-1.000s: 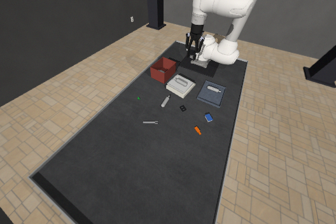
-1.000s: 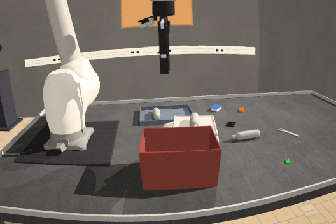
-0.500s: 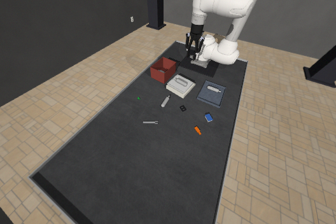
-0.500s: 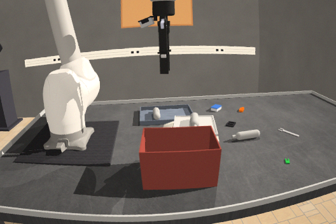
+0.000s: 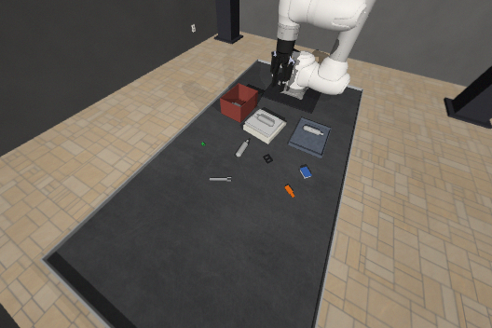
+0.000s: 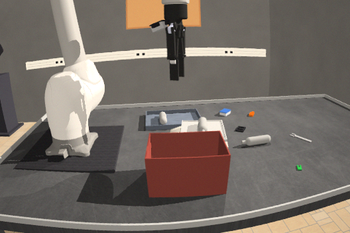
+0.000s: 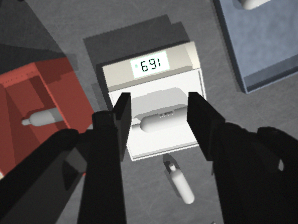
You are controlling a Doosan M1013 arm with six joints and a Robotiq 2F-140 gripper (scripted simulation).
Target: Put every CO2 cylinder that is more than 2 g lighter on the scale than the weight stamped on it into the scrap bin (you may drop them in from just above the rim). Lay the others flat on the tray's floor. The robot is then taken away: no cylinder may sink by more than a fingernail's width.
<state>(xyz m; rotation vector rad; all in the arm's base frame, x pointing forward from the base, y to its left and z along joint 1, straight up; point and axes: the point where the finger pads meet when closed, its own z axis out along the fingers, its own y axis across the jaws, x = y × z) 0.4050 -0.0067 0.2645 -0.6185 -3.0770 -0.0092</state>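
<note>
The blue-grey tray lies 250 mm to the left of my hand and 270 mm below it. The rest, counted from my hand: scale (70 mm ahead, 10 mm to the right, 240 mm below); then red scrap bin (230 mm to the right, 240 mm below); then black part (260 mm ahead, 110 mm to the left, 270 mm below).
</note>
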